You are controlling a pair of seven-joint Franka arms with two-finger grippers.
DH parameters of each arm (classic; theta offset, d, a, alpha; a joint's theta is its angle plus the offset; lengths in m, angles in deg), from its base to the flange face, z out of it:
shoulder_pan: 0 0.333 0 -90
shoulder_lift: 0 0 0 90
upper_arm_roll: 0 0.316 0.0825 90
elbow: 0 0 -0.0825 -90
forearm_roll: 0 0.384 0 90
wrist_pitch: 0 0 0.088 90
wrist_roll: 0 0.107 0 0
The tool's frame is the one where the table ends.
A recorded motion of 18 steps. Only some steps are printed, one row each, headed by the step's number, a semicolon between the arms.
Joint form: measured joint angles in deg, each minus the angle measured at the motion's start. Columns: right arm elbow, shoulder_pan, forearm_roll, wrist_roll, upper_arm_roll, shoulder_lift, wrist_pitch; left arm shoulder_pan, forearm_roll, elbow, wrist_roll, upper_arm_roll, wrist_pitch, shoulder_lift.
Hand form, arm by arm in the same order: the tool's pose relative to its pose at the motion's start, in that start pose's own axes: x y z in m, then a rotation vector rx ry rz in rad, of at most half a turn. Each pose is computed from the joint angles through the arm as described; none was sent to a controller.
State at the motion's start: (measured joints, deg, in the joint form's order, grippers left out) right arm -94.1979 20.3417 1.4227 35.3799 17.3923 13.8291 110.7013; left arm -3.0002 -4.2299 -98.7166 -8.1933 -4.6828 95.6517 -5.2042
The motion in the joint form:
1: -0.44 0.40 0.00 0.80 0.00 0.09 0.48; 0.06 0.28 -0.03 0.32 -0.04 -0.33 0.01
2: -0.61 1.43 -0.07 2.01 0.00 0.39 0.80; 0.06 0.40 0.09 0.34 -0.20 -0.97 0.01
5: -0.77 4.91 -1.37 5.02 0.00 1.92 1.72; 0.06 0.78 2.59 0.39 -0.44 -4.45 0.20
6: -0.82 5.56 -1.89 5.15 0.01 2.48 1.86; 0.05 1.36 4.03 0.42 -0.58 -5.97 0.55
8: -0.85 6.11 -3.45 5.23 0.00 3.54 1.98; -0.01 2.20 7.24 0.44 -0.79 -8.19 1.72
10: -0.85 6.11 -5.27 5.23 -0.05 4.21 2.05; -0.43 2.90 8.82 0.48 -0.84 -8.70 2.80
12: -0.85 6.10 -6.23 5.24 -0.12 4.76 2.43; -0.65 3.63 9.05 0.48 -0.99 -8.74 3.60
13: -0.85 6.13 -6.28 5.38 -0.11 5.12 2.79; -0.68 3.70 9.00 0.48 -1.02 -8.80 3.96
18: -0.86 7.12 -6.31 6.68 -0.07 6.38 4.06; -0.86 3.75 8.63 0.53 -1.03 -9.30 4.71
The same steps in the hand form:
1: -0.0026 -0.0033 0.0043 -0.0002 -0.0016 0.0074; -0.0005 -0.0008 0.0008 0.0058 -0.0057 0.0057
2: -0.0085 -0.0124 0.0095 -0.0017 -0.0057 0.0108; -0.0018 0.0005 0.0009 0.0093 -0.0146 0.0091
5: -0.0271 -0.0419 0.0295 -0.0209 -0.0128 -0.0030; -0.0055 0.0029 -0.0126 0.0186 -0.0342 0.0170
6: -0.0303 -0.0469 0.0364 -0.0304 -0.0162 -0.0148; -0.0058 0.0037 -0.0189 0.0293 -0.0404 0.0215
8: -0.0310 -0.0499 0.0485 -0.0559 -0.0163 -0.0322; -0.0026 0.0057 -0.0308 0.0426 -0.0419 0.0281
10: -0.0280 -0.0478 0.0556 -0.0819 -0.0068 -0.0436; 0.0020 0.0092 -0.0325 0.0529 -0.0408 0.0370
12: -0.0253 -0.0467 0.0610 -0.0932 -0.0003 -0.0487; 0.0058 0.0111 -0.0265 0.0658 -0.0497 0.0427
13: -0.0245 -0.0473 0.0645 -0.0920 -0.0009 -0.0471; 0.0073 0.0114 -0.0226 0.0677 -0.0577 0.0434
18: -0.0286 -0.0572 0.0776 -0.0865 -0.0046 -0.0419; 0.0095 0.0124 -0.0116 0.0717 -0.0858 0.0466

